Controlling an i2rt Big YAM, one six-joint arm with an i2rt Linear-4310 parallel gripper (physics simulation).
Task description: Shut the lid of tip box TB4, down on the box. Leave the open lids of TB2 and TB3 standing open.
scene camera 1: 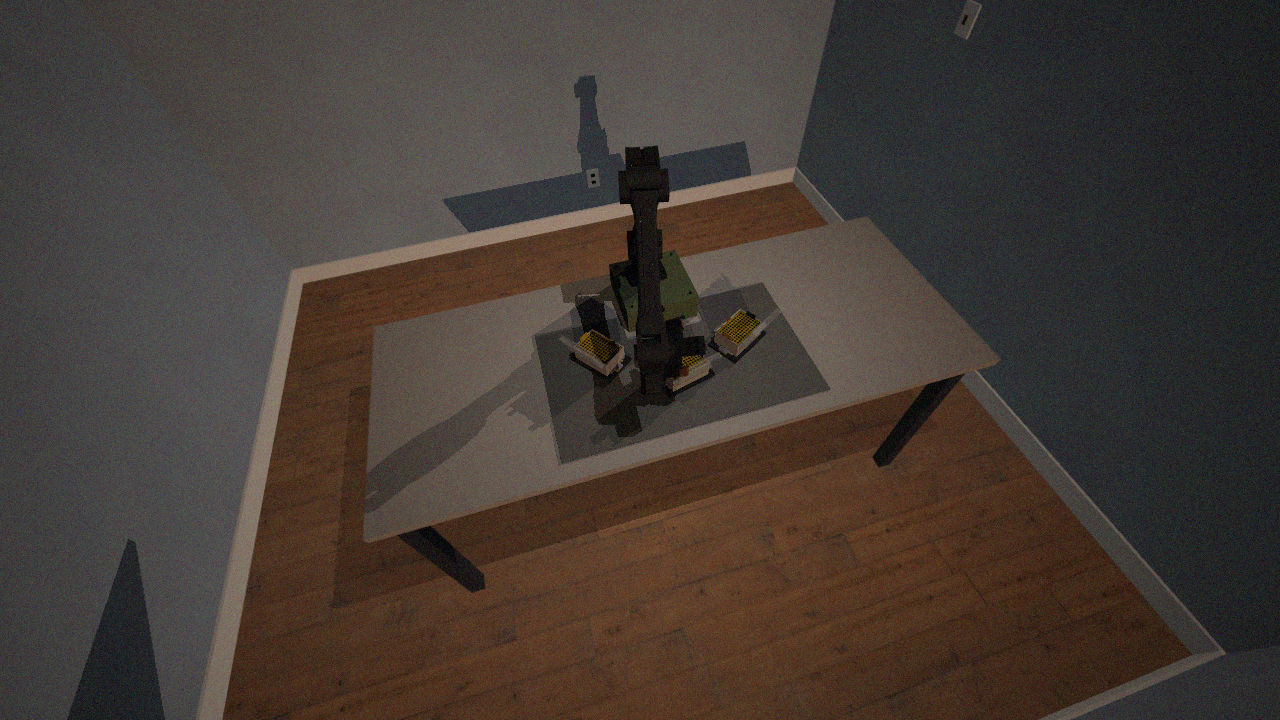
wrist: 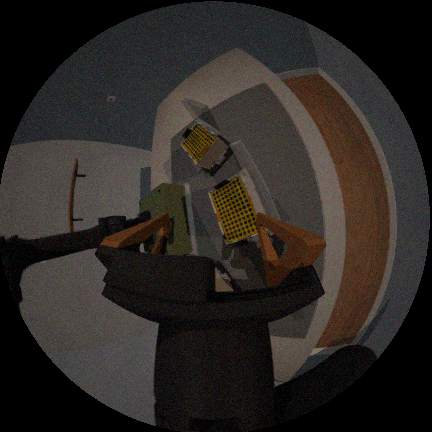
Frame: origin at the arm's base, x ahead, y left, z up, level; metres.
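Seen in the pictures: gripper, fingertip midpoint: (wrist: 212, 216).
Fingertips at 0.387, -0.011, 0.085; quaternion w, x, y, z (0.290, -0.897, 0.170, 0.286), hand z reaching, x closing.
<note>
A point is followed by its place in that frame, as x, y, z.
The middle tip box (scene camera 1: 691, 377) @(0.421, 0.000, -0.009) (wrist: 234, 210), which I take to be TB4, has a yellow rack; no label is readable. Its clear lid (wrist: 259, 176) @(0.436, 0.024, 0.055) stands open along the right side in the wrist view, seen nearly edge-on. My gripper (wrist: 212, 216) @(0.387, -0.011, 0.085) is open and empty; its right fingertip appears over the box's lower right corner, and contact cannot be told. The arm largely hides it in the scene view. The right-hand box (scene camera 1: 738, 331) @(0.294, 0.197, -0.030) (wrist: 202, 145) @(0.299, 0.179, -0.029) has its lid (scene camera 1: 770, 320) @(0.349, 0.257, 0.056) (wrist: 200, 109) @(0.373, 0.189, 0.057) open. The left-hand box (scene camera 1: 599, 351) @(0.237, -0.215, -0.030) also has an open lid (scene camera 1: 568, 343) @(0.252, -0.297, 0.056).
The boxes stand on a grey mat (scene camera 1: 760, 385) @(0.458, 0.200, -0.086) (wrist: 290, 165) @(0.479, 0.076, -0.087) on the pale table (scene camera 1: 886, 304) @(0.294, 0.719, -0.090). A green block (scene camera 1: 680, 286) @(0.089, 0.087, 0.000) (wrist: 172, 210) @(0.146, 0.037, -0.032) is beside the arm's base, behind the boxes. A dark upright object (scene camera 1: 591, 313) stands behind the left-hand box.
</note>
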